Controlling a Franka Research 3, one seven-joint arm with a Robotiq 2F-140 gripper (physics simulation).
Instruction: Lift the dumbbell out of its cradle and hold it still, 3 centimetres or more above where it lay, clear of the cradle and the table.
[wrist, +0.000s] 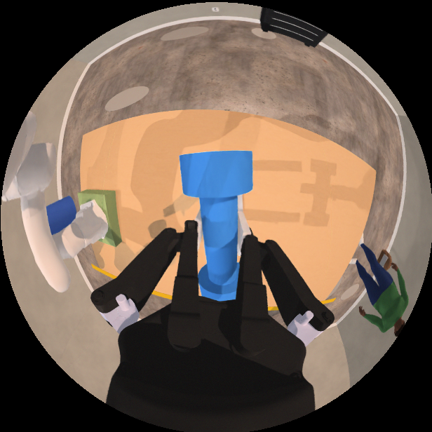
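Observation:
The bright blue dumbbell (216, 172) is in the middle of the wrist view, its wide near-cylindrical head towards the top and its other head low between the finger bases. My gripper (220, 218) is shut on the dumbbell's handle, with a black finger on each side and pale pads against it. A shadow shaped like a dumbbell lies on the orange table (295, 240), apart from the dumbbell on the left. The exact height cannot be told. I cannot make out the cradle for certain; what is directly under the dumbbell is hidden by it.
A green block (111, 200) stands on the table's left side, beside white robot arm parts (37, 215) and a dark blue cylinder (61, 215). A person in green (387, 302) is beyond the table's right edge. A black slatted object (292, 27) is far off at the top.

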